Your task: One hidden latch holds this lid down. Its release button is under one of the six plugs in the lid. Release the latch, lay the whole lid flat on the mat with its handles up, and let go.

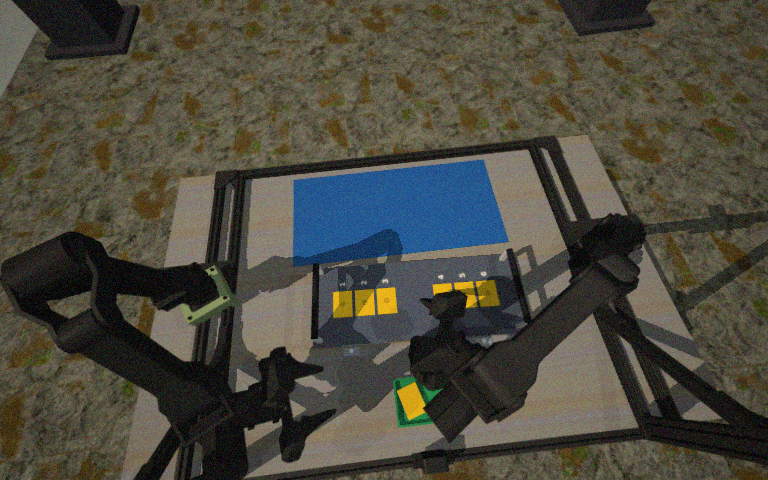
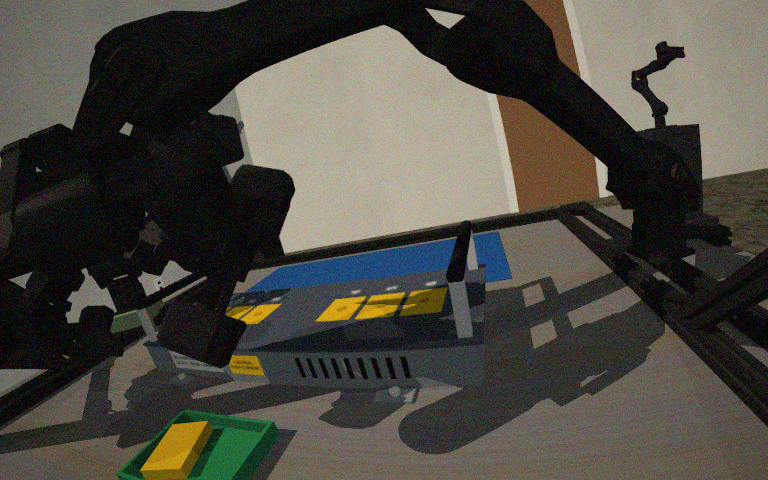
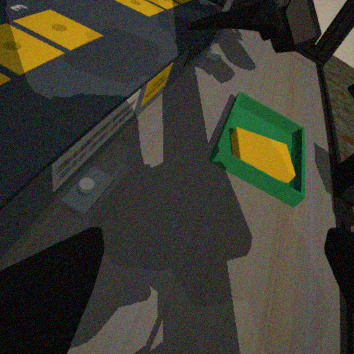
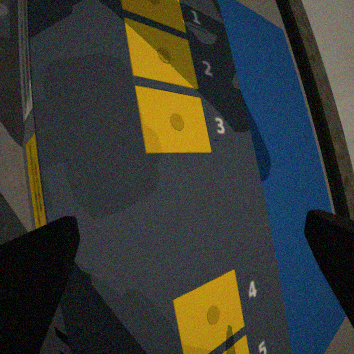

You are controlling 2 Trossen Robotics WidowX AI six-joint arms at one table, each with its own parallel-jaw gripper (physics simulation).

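Frame: origin at the left arm's base, x ahead, y left, z up, level; centimetres.
Seen in the pictures: left gripper, fingertip midpoint: (image 1: 329, 388) (image 2: 97, 358) (image 3: 215, 239); right gripper, fingertip midpoint: (image 1: 419, 318) (image 2: 255, 290) (image 4: 193, 225); left arm's base, link origin: (image 1: 201, 293) (image 2: 132, 307); right arm's base, link origin: (image 2: 660, 252).
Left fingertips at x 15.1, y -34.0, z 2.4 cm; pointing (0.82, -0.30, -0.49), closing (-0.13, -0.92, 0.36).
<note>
Offsets run from my left fingertips to a thing's top centre. "spot": to the spot under its first point. Level surfaces: height alone.
The grey lid {spot: dz -2.8, dx +22.6, dy +2.3 cm} (image 1: 415, 316) (image 2: 297, 316) (image 3: 120, 55) (image 4: 215, 210) lies on its box, black handles up at the left end {spot: dz +3.4, dx +6.1, dy +15.9 cm} (image 1: 314, 300) and right end {spot: dz +3.3, dx +43.2, dy -5.2 cm} (image 1: 518, 285). Yellow plugs numbered 1 to 6 sit in it, such as plug 3 {dz -2.7, dx +19.3, dy +8.8 cm} (image 1: 387, 300) (image 4: 175, 115) and plug 4 {dz -2.7, dx +30.6, dy +2.4 cm} (image 2: 341, 309) (image 4: 212, 315). My left gripper (image 1: 327, 390) (image 3: 215, 239) is open and empty, in front of the box's left end. My right gripper (image 1: 433, 333) (image 4: 193, 225) is open and empty above the lid between plugs 3 and 4. The blue mat {dz -7.5 cm} (image 1: 396, 198) (image 2: 492, 254) (image 4: 280, 125) lies behind the box.
A green tray {dz -6.0, dx +14.6, dy -12.0 cm} (image 1: 398, 396) (image 2: 243, 452) (image 3: 250, 107) holds a yellow block {dz -6.0, dx +12.4, dy -10.9 cm} (image 1: 410, 400) (image 2: 175, 447) (image 3: 262, 152) in front of the box. Small plates with pale round knobs (image 1: 351, 350) (image 2: 394, 391) (image 3: 86, 185) show at the box's front foot. Dark rails (image 1: 385, 158) border the table.
</note>
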